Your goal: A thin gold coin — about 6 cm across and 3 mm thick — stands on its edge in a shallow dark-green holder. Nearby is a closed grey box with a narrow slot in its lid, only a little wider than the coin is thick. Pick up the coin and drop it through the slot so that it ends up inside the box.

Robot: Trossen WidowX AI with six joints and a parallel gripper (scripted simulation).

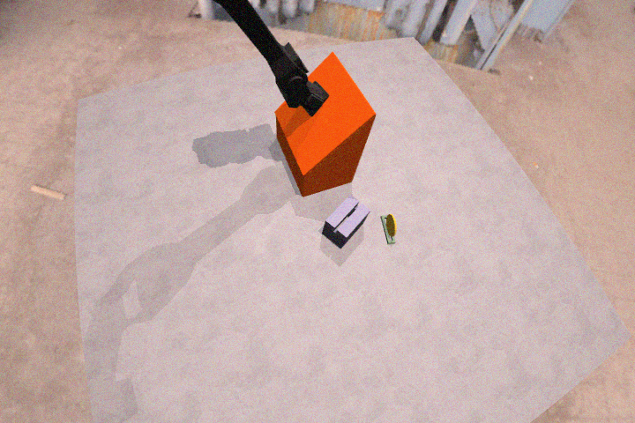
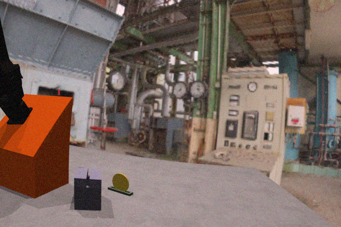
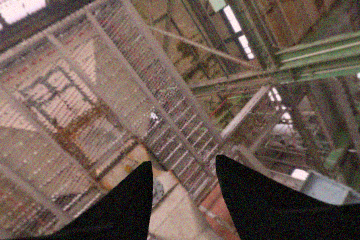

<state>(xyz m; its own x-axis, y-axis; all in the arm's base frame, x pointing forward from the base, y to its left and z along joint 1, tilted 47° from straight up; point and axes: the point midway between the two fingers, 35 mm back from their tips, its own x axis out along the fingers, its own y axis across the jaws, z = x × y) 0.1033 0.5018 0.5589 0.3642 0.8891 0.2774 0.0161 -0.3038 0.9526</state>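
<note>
The gold coin lies 940 mm below my gripper tip, 290 mm ahead of it and 120 mm to the left of it.
</note>
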